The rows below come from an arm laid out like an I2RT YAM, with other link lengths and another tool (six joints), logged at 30 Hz.
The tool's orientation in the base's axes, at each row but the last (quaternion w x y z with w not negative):
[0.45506, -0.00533, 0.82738, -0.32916]
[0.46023, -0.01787, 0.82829, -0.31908]
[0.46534, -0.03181, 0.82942, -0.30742]
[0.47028, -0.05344, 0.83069, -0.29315]
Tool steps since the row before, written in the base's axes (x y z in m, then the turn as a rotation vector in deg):
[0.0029, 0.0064, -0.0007, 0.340, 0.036, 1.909]
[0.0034, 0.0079, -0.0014, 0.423, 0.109, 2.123]
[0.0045, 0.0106, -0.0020, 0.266, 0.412, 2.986]
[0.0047, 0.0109, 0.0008, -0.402, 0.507, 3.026]
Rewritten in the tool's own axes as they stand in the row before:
[-0.0031, 0.0062, -0.0010, -1.641, -0.922, -0.467]
[-0.0035, 0.0079, -0.0009, -1.873, -0.959, -0.520]
[-0.0046, 0.0107, -0.0008, -2.536, -1.216, -1.116]
[-0.0072, 0.0094, -0.0012, -2.232, -1.284, -1.716]

